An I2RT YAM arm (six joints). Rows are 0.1 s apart.
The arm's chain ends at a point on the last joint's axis. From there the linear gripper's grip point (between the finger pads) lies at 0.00 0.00 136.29 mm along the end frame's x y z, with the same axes.
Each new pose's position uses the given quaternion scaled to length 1; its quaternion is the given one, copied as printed.
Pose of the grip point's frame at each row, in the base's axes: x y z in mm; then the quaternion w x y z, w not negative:
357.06 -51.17 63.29 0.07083 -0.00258 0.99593 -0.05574
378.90 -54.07 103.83 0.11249 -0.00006 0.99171 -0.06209
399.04 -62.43 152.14 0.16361 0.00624 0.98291 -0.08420
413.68 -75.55 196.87 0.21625 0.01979 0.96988 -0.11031
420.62 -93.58 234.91 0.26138 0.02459 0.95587 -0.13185
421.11 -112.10 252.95 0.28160 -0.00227 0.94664 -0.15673
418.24 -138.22 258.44 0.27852 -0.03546 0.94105 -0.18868
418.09 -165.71 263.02 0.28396 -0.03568 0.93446 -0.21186
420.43 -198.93 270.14 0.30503 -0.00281 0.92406 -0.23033
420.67 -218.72 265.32 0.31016 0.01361 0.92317 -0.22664
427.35 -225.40 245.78 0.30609 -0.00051 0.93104 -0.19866
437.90 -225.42 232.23 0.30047 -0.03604 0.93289 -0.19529
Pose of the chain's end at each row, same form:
337.79 -36.09 197.37 0.07083 -0.00258 0.99593 -0.05574
348.49 -37.29 235.62 0.11249 -0.00006 0.99171 -0.06209
355.35 -39.59 279.20 0.16361 0.00624 0.98291 -0.08420
357.10 -45.22 317.10 0.21625 0.01979 0.96988 -0.11031
353.40 -57.47 347.84 0.26138 0.02459 0.95587 -0.13185
348.35 -71.83 360.93 0.28160 -0.00227 0.94664 -0.15673
344.97 -92.51 363.88 0.27852 -0.03546 0.94105 -0.18868
343.70 -114.51 365.10 0.28396 -0.03568 0.93446 -0.21186
343.42 -141.15 366.61 0.30503 -0.00281 0.92406 -0.23033
343.46 -160.54 361.39 0.31016 0.01361 0.92317 -0.22664
349.64 -175.03 345.77 0.30609 -0.00051 0.93104 -0.19866
359.58 -178.71 333.52 0.30047 -0.03604 0.93289 -0.19529

